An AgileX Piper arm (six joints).
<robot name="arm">
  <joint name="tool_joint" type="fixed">
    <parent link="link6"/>
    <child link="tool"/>
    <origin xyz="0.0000 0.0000 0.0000" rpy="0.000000 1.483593 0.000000"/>
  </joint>
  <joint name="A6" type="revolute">
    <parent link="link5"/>
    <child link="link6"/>
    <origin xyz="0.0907 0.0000 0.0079"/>
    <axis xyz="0.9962 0 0.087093"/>
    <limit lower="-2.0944" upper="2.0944"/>
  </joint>
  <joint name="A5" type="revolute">
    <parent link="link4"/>
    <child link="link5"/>
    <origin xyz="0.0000 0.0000 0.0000"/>
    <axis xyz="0 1 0"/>
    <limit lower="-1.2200" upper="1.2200"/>
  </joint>
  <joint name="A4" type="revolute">
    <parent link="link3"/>
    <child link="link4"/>
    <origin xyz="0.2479 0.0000 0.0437"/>
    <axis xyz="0.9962 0 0.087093"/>
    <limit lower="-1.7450" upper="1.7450"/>
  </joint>
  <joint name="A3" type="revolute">
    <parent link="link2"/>
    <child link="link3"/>
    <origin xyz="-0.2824 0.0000 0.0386"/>
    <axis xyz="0 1 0"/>
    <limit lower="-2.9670" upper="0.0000"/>
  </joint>
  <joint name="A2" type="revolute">
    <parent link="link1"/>
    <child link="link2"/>
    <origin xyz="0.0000 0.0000 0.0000"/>
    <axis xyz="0 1 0"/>
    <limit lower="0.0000" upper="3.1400"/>
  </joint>
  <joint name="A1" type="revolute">
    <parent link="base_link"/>
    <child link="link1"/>
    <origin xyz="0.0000 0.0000 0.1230"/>
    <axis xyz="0 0 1"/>
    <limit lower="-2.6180" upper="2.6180"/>
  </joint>
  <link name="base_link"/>
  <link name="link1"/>
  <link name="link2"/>
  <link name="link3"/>
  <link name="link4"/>
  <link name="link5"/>
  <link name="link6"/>
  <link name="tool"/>
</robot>
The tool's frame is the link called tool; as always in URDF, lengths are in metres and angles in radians.
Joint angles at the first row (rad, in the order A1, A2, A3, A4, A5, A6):
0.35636, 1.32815, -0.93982, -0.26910, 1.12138, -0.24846
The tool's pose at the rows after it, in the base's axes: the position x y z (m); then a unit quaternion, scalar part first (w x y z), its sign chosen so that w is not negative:
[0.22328 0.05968 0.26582 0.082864 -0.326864 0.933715 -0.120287]
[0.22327 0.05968 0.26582 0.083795 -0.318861 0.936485 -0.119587]
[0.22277 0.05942 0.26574 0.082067 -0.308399 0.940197 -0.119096]
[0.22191 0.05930 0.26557 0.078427 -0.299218 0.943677 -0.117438]
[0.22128 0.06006 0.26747 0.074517 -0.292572 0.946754 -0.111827]
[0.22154 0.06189 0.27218 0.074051 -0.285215 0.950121 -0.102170]
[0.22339 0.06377 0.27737 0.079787 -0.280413 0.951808 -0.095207]
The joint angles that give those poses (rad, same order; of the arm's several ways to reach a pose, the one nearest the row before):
0.35634, 1.32814, -0.93981, -0.27129, 1.11962, -0.21666
0.35637, 1.32817, -0.93985, -0.27130, 1.11982, -0.19954
0.35635, 1.32815, -0.93980, -0.27130, 1.12595, -0.17792
0.35637, 1.32816, -0.93984, -0.26779, 1.13523, -0.16058
0.35636, 1.32813, -0.94893, -0.25408, 1.15200, -0.15407
0.35635, 1.32815, -0.96959, -0.23187, 1.17221, -0.15022
0.35635, 1.32973, -0.99227, -0.21745, 1.18071, -0.14781

